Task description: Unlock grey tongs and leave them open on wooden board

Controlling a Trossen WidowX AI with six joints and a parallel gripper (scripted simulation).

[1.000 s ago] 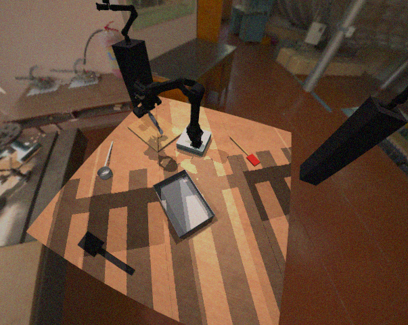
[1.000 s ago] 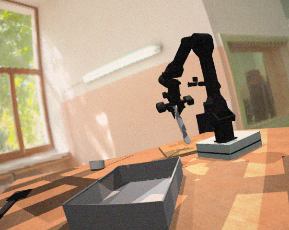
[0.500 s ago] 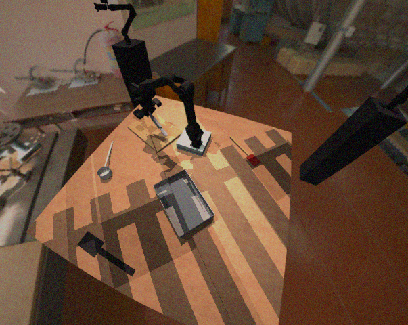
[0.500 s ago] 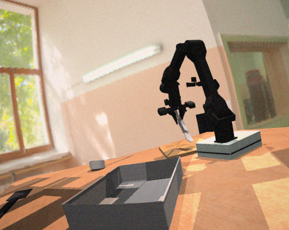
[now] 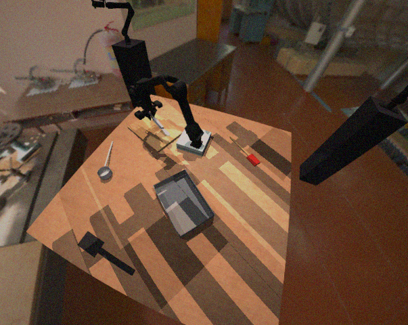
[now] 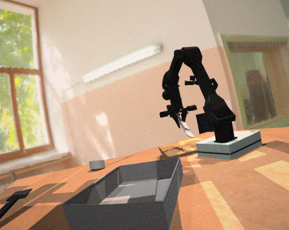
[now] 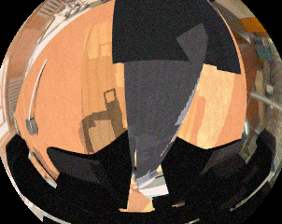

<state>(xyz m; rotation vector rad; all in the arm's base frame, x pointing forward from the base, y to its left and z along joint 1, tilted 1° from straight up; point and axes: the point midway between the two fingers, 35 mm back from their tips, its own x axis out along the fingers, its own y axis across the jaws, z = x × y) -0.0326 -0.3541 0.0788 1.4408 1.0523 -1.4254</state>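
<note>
Now: the wooden board 10 cm below my gripper tip. Also, from my gripper tip: black spatula 79 cm ahead, 19 cm to the left, 10 cm below; then grey roasting tin 44 cm to the left, 40 cm ahead, 8 cm below.
</note>
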